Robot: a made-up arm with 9 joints. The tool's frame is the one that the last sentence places.
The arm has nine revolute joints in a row. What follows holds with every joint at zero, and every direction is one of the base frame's.
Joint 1 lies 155 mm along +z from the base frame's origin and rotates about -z.
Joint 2 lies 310 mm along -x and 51 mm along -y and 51 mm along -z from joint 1 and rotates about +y.
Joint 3 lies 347 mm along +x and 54 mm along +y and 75 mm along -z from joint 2 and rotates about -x.
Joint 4 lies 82 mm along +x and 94 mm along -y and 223 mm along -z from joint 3 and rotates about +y.
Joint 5 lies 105 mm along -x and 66 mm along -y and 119 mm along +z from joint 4 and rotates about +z.
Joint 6 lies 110 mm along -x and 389 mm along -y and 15 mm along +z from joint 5 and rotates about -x.
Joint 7 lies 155 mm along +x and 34 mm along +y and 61 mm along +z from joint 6 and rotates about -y.
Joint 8 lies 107 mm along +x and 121 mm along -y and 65 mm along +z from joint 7 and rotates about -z.
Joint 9 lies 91 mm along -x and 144 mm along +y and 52 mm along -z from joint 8 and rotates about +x.
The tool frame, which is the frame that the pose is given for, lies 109 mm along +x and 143 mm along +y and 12 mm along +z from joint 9; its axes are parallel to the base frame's.
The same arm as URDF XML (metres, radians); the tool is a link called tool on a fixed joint. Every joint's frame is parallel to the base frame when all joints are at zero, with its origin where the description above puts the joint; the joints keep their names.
<robot name="arm">
  <joint name="joint 1" type="continuous">
    <parent link="base_link"/>
    <child link="link1"/>
    <origin xyz="0 0 0.155" rpy="0 0 0"/>
    <axis xyz="0 0 -1"/>
  </joint>
  <joint name="joint 2" type="continuous">
    <parent link="link1"/>
    <child link="link2"/>
    <origin xyz="-0.31 -0.051 -0.051" rpy="0 0 0"/>
    <axis xyz="0 1 0"/>
  </joint>
  <joint name="joint 3" type="continuous">
    <parent link="link2"/>
    <child link="link3"/>
    <origin xyz="0.347 0.054 -0.075" rpy="0 0 0"/>
    <axis xyz="-1 0 0"/>
  </joint>
  <joint name="joint 4" type="continuous">
    <parent link="link3"/>
    <child link="link4"/>
    <origin xyz="0.082 -0.094 -0.223" rpy="0 0 0"/>
    <axis xyz="0 1 0"/>
  </joint>
  <joint name="joint 5" type="continuous">
    <parent link="link4"/>
    <child link="link5"/>
    <origin xyz="-0.105 -0.066 0.119" rpy="0 0 0"/>
    <axis xyz="0 0 1"/>
  </joint>
  <joint name="joint 6" type="continuous">
    <parent link="link5"/>
    <child link="link6"/>
    <origin xyz="-0.11 -0.389 0.015" rpy="0 0 0"/>
    <axis xyz="-1 0 0"/>
  </joint>
  <joint name="joint 7" type="continuous">
    <parent link="link6"/>
    <child link="link7"/>
    <origin xyz="0.155 0.034 0.061" rpy="0 0 0"/>
    <axis xyz="0 -1 0"/>
  </joint>
  <joint name="joint 8" type="continuous">
    <parent link="link7"/>
    <child link="link8"/>
    <origin xyz="0.107 -0.121 0.065" rpy="0 0 0"/>
    <axis xyz="0 0 -1"/>
  </joint>
  <joint name="joint 9" type="continuous">
    <parent link="link8"/>
    <child link="link9"/>
    <origin xyz="-0.091 0.144 -0.052" rpy="0 0 0"/>
    <axis xyz="1 0 0"/>
  </joint>
  <joint name="tool_joint" type="fixed">
    <parent link="link9"/>
    <child link="tool"/>
    <origin xyz="0.109 0.143 0.012" rpy="0 0 0"/>
  </joint>
  <link name="base_link"/>
  <link name="link1"/>
  <link name="link2"/>
  <link name="link3"/>
  <link name="link4"/>
  <link name="link5"/>
  <link name="link6"/>
  <link name="link7"/>
  <link name="link8"/>
  <link name="link9"/>
  <link name="tool"/>
</robot>

